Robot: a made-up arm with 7 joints.
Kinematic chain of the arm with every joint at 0, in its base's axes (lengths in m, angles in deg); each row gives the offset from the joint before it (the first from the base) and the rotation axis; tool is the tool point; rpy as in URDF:
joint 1: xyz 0 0 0.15 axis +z
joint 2: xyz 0 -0.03 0.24 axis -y
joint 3: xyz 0 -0.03 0.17 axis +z
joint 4: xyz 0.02 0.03 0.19 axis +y
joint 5: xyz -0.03 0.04 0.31 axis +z
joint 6: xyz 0 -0.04 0.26 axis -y
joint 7: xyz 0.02 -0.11 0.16 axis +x
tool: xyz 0 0 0 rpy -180 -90 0
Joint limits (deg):
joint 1: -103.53..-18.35
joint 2: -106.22..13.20
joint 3: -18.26..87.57
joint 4: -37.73..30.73
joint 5: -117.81..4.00
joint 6: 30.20..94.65
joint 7: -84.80..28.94
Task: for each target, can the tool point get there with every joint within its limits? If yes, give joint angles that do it. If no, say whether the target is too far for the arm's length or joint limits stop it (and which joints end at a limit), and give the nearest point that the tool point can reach.
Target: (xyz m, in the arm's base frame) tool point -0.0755 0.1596 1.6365
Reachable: no: too far | nearest point -0.0675 0.1410 1.4895 | short by 0.148 m
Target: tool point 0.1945 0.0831 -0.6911
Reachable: no: joint limits stop it (at a limit: joint 1, joint 2, joint 3, joint 4, joint 5, joint 6) | nearest point 0.7790 -0.1181 -0.1650 | short by 0.812 m
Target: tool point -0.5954 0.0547 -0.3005
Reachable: no: joint limits stop it (at a limit: joint 1, joint 2, joint 3, joint 4, joint 5, joint 6) | nearest point -0.6781 -0.5138 0.1250 | short by 0.715 m
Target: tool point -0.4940 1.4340 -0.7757
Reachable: no: too far | nearest point -0.2228 0.6466 0.9148 | short by 1.885 m
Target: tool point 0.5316 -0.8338 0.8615
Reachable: yes | joints -59.74 -61.86 7.05 19.17 -67.69 39.12 -49.42
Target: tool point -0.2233 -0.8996 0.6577
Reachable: yes | joints -94.89 -94.67 29.35 -11.36 -49.07 89.66 -36.56
